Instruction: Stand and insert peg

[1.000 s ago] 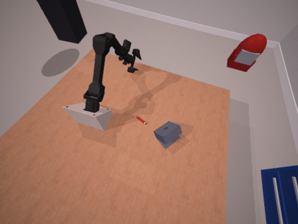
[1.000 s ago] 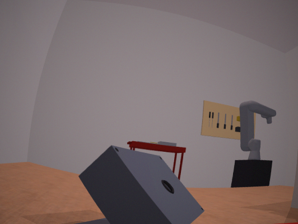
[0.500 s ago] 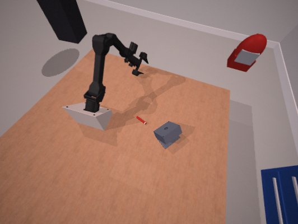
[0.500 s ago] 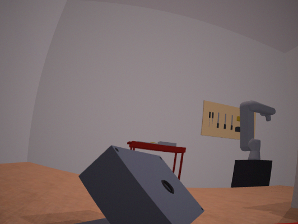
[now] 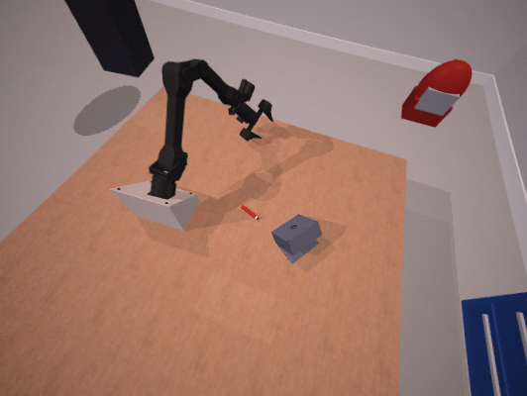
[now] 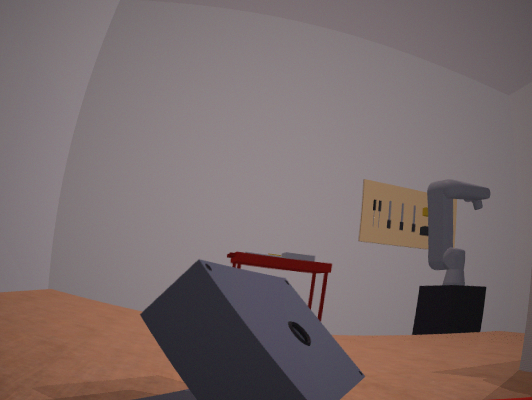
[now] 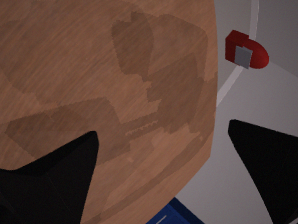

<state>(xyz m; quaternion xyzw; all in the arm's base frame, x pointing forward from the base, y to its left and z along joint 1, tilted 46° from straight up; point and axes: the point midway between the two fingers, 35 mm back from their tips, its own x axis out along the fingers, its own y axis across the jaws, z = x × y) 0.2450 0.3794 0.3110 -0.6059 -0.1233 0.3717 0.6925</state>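
My gripper tip is 44 cm to the left of the red peg, 3 cm short of it and 3 cm above it. From my gripper tip the other things lie so: grey sloped panel 49 cm to the right, 20 cm ahead, 2 cm above.
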